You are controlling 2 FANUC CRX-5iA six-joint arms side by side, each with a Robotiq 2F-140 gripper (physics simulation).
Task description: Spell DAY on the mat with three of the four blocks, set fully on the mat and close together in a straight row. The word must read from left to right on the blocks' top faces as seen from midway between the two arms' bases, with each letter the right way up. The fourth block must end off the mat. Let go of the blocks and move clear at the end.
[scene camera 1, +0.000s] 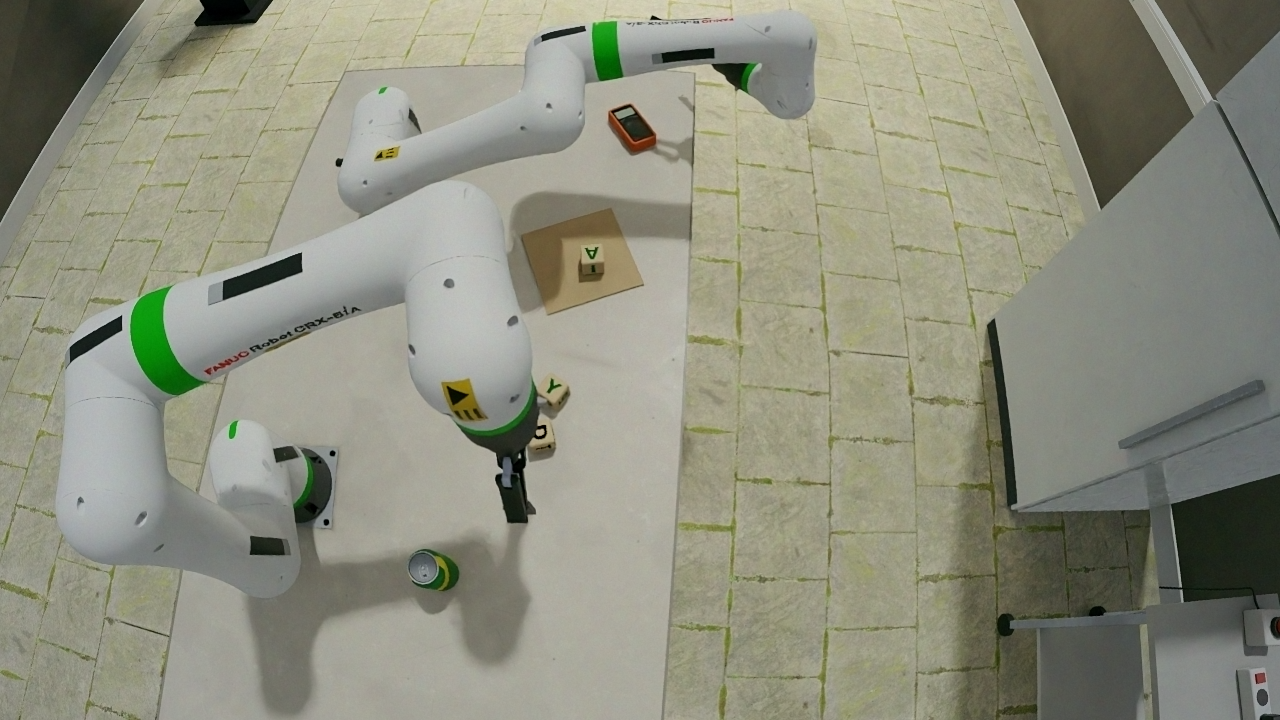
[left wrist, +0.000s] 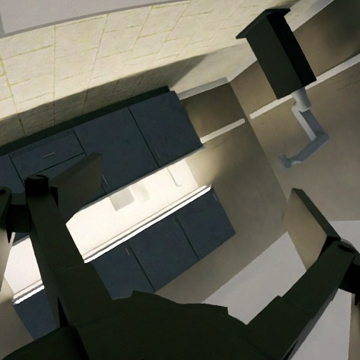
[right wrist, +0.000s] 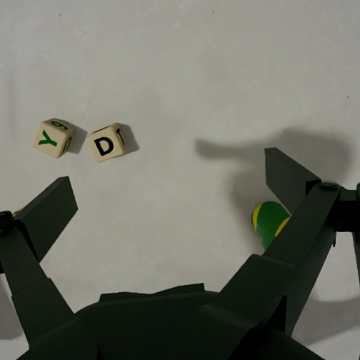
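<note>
A wooden block with a green A (scene camera 1: 591, 258) sits on the tan mat (scene camera 1: 556, 291), its A upside down in the picture. The Y block (scene camera 1: 554, 392) (right wrist: 54, 138) and the D block (scene camera 1: 541, 437) (right wrist: 107, 143) lie off the mat on the grey table, turned differently, a small gap between them. The fourth block cannot be made out; a sliver of something tan shows behind a finger in the right wrist view. My right gripper (scene camera 1: 516, 514) (right wrist: 167, 179) is open and empty above the table. My left gripper (left wrist: 193, 187) is open and empty, raised and facing the room; the arm mostly hides it in scene camera 1.
A green and yellow can (scene camera 1: 433, 570) (right wrist: 269, 222) stands below the right arm. An orange multimeter (scene camera 1: 632, 127) lies near the table's upper right edge. The right arm covers part of the table left of the blocks; a tan edge shows beneath it.
</note>
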